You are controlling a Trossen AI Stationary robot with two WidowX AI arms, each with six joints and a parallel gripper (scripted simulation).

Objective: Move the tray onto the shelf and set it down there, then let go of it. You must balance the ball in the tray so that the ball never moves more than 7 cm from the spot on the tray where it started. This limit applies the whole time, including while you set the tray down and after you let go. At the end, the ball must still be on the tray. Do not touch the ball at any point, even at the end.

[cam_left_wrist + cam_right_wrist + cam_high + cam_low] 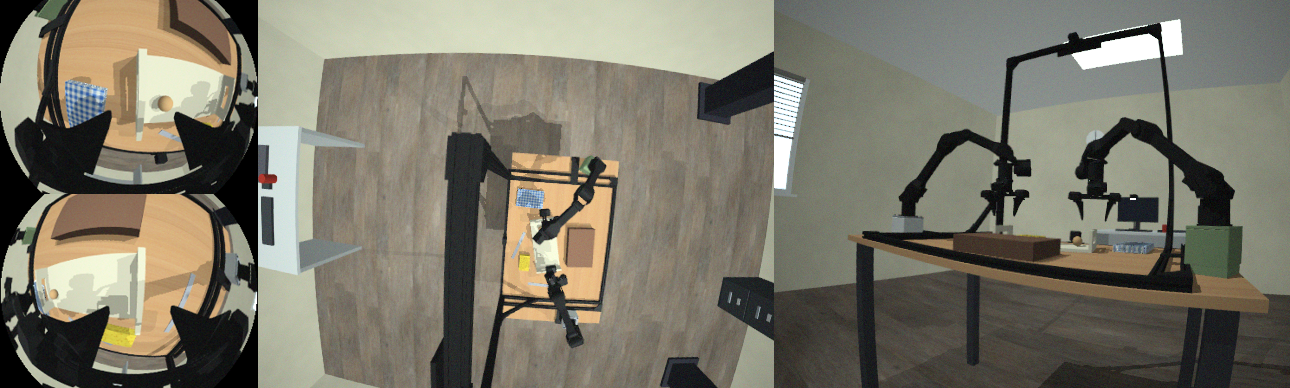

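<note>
Right now the orange ball is 1 cm behind my left hand, 6 cm to the right of it and 11 cm below it. From my left hand the other things lie so: white tray: 4 cm ahead, 17 cm to the right, 11 cm below; shelf: 28 cm ahead, 17 cm to the right, 10 cm below.
</note>
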